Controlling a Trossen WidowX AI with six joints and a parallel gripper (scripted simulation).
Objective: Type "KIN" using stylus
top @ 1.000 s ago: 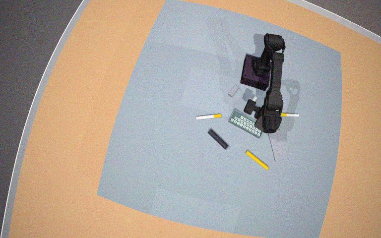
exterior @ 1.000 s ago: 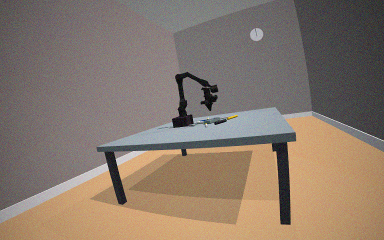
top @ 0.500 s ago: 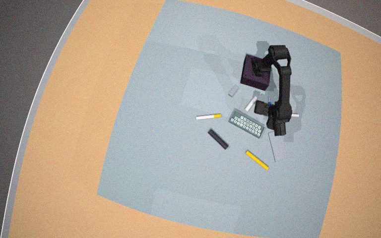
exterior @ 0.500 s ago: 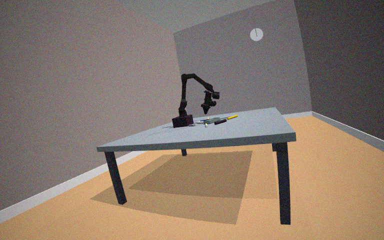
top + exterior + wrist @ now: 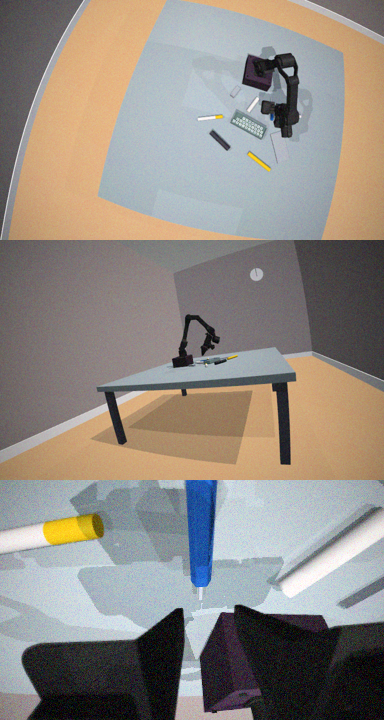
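Right now my gripper tip is 50 mm above the blue stylus and 20 mm past it. Also, from my gripper tip: yellow rod: 280 mm ahead, 60 mm to the right, 50 mm below; then pale flat pad: 200 mm ahead, 60 mm to the left, 60 mm below; then white cylinder: 110 mm to the right, 50 mm below, 10 mm behind.
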